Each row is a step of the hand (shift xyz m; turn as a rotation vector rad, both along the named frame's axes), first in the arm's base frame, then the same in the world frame.
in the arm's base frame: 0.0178 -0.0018 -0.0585 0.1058 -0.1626 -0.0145
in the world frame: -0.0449 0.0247 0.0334 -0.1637 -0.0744 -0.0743
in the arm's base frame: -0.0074 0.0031 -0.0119 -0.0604 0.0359 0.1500
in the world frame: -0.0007 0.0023 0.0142 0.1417 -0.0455 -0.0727
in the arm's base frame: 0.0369 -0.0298 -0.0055 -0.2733 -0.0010 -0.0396
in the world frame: -0.0419 -0.0040 -0.0225 0.1377 -0.1270 0.2029
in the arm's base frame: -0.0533 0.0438 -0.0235 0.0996 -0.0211 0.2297
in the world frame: 0.0430 0.0156 0.0567 0.0603 -0.0346 -0.2414
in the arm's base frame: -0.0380 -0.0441 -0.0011 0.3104 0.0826 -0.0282
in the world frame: -0.0035 -0.0546 0.0198 -0.1515 0.2319 -0.1651
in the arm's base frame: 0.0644 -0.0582 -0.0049 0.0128 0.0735 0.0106
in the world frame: -0.0740 -0.0133 -0.0436 0.0406 0.0630 -0.0078
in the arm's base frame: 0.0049 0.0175 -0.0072 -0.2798 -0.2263 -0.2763
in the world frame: 0.0030 0.0188 0.0044 -0.1225 -0.2434 0.3627
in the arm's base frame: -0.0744 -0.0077 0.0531 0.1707 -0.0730 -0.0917
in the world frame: 0.0697 -0.0594 0.0054 -0.1946 0.0538 -0.0459
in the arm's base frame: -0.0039 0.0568 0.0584 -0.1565 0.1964 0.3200
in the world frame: 0.0681 0.0269 -0.0358 0.3872 -0.0137 -0.1240
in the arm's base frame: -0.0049 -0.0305 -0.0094 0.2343 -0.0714 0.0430
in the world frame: -0.0199 -0.0245 0.0068 -0.1543 0.0475 -0.1892
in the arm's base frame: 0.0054 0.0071 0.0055 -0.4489 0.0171 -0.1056
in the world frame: 0.0040 0.0069 -0.0068 0.2138 -0.1814 0.3665
